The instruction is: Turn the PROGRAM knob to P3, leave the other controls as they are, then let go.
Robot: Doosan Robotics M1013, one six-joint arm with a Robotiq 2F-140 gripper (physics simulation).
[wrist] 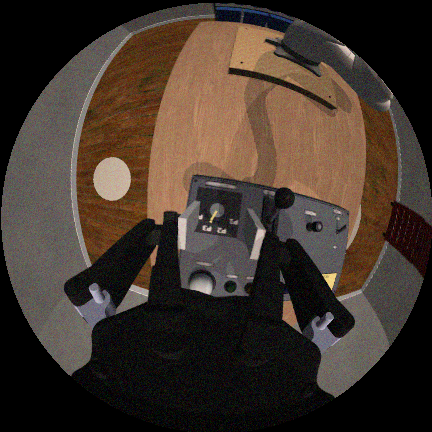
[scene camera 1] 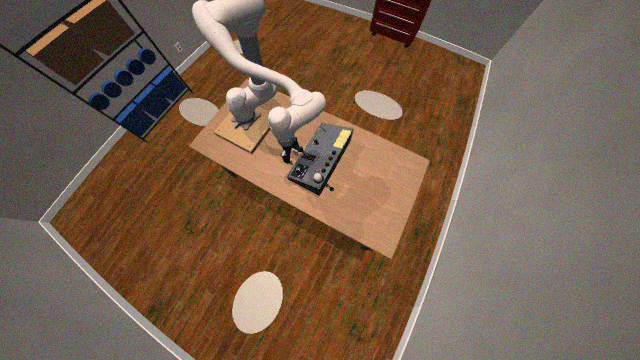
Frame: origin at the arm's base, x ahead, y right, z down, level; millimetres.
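Seen in the pictures: gripper, fingertip midpoint: (wrist: 221, 215) (scene camera 1: 293, 159); arm's base, origin of the base link: (wrist: 297, 54) (scene camera 1: 246, 117).
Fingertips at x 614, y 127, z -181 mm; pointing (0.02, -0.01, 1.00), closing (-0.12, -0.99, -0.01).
Pixels of each thing's top centre, then the offset from my fingertips to it. "spot": a spot on its surface instead. Level surfaces: height alone.
- PROGRAM knob, middle of its top: (wrist: 216, 210) dx +24, dy +5, dz +94 mm
- P3 label, surface spot: (wrist: 206, 228) spot: dx +74, dy +16, dz +113 mm
- P2 label, surface spot: (wrist: 221, 230) spot: dx +70, dy -17, dz +113 mm
- P1 label, surface spot: (wrist: 233, 221) spot: dx +46, dy -37, dz +122 mm
- control panel, its level: dz +96 mm
- black ball-topped lever, middle of its top: (wrist: 288, 199) dx -41, dy -108, dz +55 mm
- white dome button, surface spot: (wrist: 202, 283) spot: dx +157, dy -4, dz +30 mm
- green button, surface spot: (wrist: 230, 286) spot: dx +169, dy -66, dz +51 mm
- black MODE knob, middle of its top: (wrist: 319, 228) dx -4, dy -233, dz +85 mm
The PROGRAM knob (wrist: 216, 210) is a grey round knob on a black square plate at the panel's corner. Its yellow pointer is directed down-left in the wrist view, toward the P3 label (wrist: 206, 228). The P2 label (wrist: 221, 230) and P1 label (wrist: 233, 221) are to the right of P3. In scene camera 1 the knob (scene camera 1: 301, 171) is tiny. My gripper (wrist: 221, 215) (scene camera 1: 297, 156) is partly open and empty, above the control panel (wrist: 220, 252) (scene camera 1: 312, 170). In the wrist view its pads appear on either side of the knob, apart from it.
A black ball-topped lever (wrist: 284, 198) stands beside the right finger. A white dome button (wrist: 202, 283) (scene camera 1: 318, 177), a green button (wrist: 230, 286) and a black MODE knob (wrist: 314, 226) are on the panel. A wooden board (scene camera 1: 235, 137) carries the arm's base.
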